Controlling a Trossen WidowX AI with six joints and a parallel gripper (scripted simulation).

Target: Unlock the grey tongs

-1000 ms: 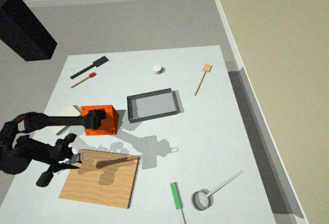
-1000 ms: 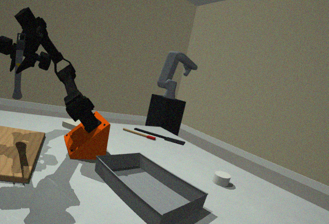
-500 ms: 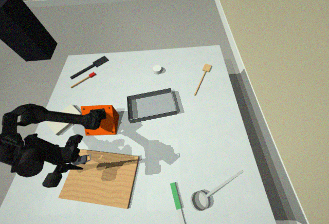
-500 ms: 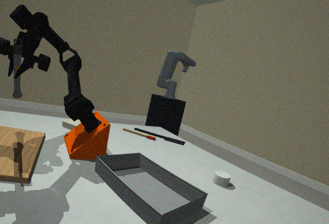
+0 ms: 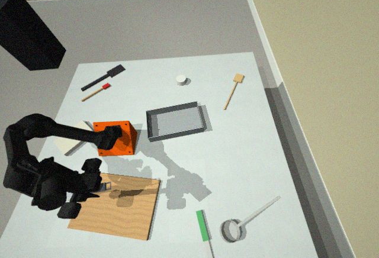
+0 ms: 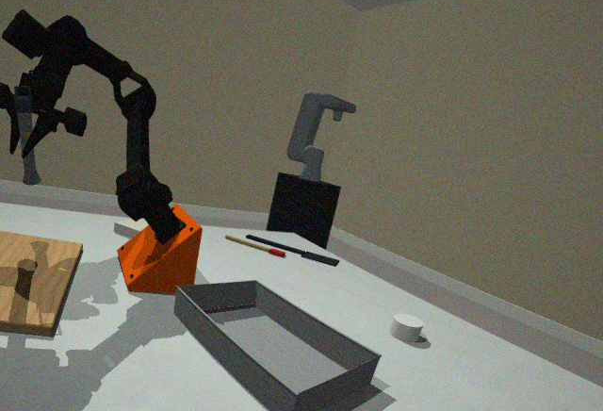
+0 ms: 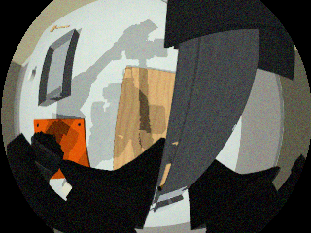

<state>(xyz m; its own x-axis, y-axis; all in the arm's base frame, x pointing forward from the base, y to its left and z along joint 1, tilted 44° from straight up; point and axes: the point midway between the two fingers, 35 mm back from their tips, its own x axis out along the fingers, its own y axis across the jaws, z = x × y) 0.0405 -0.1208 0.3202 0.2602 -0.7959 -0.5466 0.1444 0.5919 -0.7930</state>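
The wooden board is 210 mm below my gripper tip, 30 mm behind it and 10 mm to the right of it. Also, from my gripper tip: green-handled tool (370 mm ahead, 210 mm below, 160 mm to the right); then block (350 mm to the left, 320 mm behind, 210 mm below); then grey roasting tin (390 mm to the left, 250 mm ahead, 190 mm below).
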